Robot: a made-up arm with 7 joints. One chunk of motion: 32 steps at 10 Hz.
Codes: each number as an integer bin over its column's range. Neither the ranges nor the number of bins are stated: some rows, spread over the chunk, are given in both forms.
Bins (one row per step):
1: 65 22 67 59 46 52 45
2: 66 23 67 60 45 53 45
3: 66 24 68 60 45 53 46
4: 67 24 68 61 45 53 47
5: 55 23 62 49 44 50 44
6: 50 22 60 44 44 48 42
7: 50 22 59 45 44 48 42
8: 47 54 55 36 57 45 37
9: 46 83 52 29 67 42 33
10: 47 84 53 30 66 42 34
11: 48 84 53 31 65 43 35
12: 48 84 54 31 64 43 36
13: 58 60 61 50 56 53 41
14: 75 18 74 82 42 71 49
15: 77 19 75 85 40 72 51
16: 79 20 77 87 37 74 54
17: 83 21 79 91 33 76 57
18: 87 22 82 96 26 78 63
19: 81 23 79 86 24 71 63
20: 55 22 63 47 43 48 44
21: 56 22 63 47 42 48 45
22: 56 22 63 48 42 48 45
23: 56 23 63 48 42 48 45
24: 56 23 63 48 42 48 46
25: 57 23 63 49 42 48 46
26: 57 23 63 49 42 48 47
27: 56 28 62 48 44 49 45
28: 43 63 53 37 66 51 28
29: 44 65 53 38 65 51 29
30: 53 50 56 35 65 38 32
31: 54 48 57 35 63 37 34
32: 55 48 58 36 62 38 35
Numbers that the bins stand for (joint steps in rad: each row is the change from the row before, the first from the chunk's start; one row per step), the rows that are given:
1: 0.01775 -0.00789 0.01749 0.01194 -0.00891 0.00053 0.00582
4: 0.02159 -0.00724 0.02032 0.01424 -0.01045 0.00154 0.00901
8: -0.01680 0.00245 -0.01644 -0.01455 0.00809 -0.00655 -0.00695
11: -0.01488 0.01215 -0.02210 -0.02030 0.02045 -0.00857 -0.01014
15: 0.04078 -0.00886 0.04012 0.04188 -0.01818 0.02073 0.01539
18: 0.05997 -0.00789 0.05992 0.05455 -0.03982 0.02679 0.03455
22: 0.00047 -0.00789 0.00618 -0.00073 -0.01509 -0.00352 0.00582
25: 0.00239 -0.00757 0.00618 0.00042 -0.01509 -0.00352 0.00741
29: -0.02256 0.00601 -0.02210 -0.01224 0.02045 -0.00048 -0.01972
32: -0.00144 0.00052 -0.00796 -0.01455 0.01582 -0.01362 -0.01014
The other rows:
2: 0.01967 -0.00757 0.01749 0.01309 -0.01045 0.00154 0.00582
3: 0.01967 -0.00724 0.02032 0.01309 -0.01045 0.00154 0.00741
5: -0.00144 -0.00757 0.00335 0.00042 -0.01200 -0.00149 0.00422
6: -0.01104 -0.00789 -0.00230 -0.00533 -0.01200 -0.00352 0.00103
7: -0.01104 -0.00789 -0.00513 -0.00418 -0.01200 -0.00352 0.00103
9: -0.01872 0.01183 -0.02493 -0.02261 0.02355 -0.00958 -0.01333
10: -0.01680 0.01215 -0.02210 -0.02145 0.02200 -0.00958 -0.01174
12: -0.01488 0.01215 -0.01927 -0.02030 0.01891 -0.00857 -0.00855
13: 0.00431 0.00439 0.00053 0.00158 0.00655 0.00154 -0.00057
14: 0.03694 -0.00918 0.03729 0.03842 -0.01509 0.01972 0.01220
16: 0.04462 -0.00854 0.04578 0.04418 -0.02282 0.02275 0.02018
17: 0.05229 -0.00821 0.05143 0.04879 -0.02900 0.02477 0.02497
19: 0.04845 -0.00757 0.05143 0.04303 -0.04291 0.01972 0.03455
20: -0.00144 -0.00789 0.00618 -0.00188 -0.01355 -0.00352 0.00422
21: 0.00047 -0.00789 0.00618 -0.00188 -0.01509 -0.00352 0.00582
23: 0.00047 -0.00757 0.00618 -0.00073 -0.01509 -0.00352 0.00582
24: 0.00047 -0.00757 0.00618 -0.00073 -0.01509 -0.00352 0.00741
26: 0.00239 -0.00757 0.00618 0.00042 -0.01509 -0.00352 0.00901
27: 0.00047 -0.00595 0.00335 -0.00073 -0.01200 -0.00251 0.00582
28: -0.02447 0.00536 -0.02210 -0.01339 0.02200 -0.00048 -0.02131
30: -0.00528 0.00116 -0.01362 -0.01570 0.02045 -0.01362 -0.01493
31: -0.00336 0.00052 -0.01079 -0.01570 0.01736 -0.01463 -0.01174

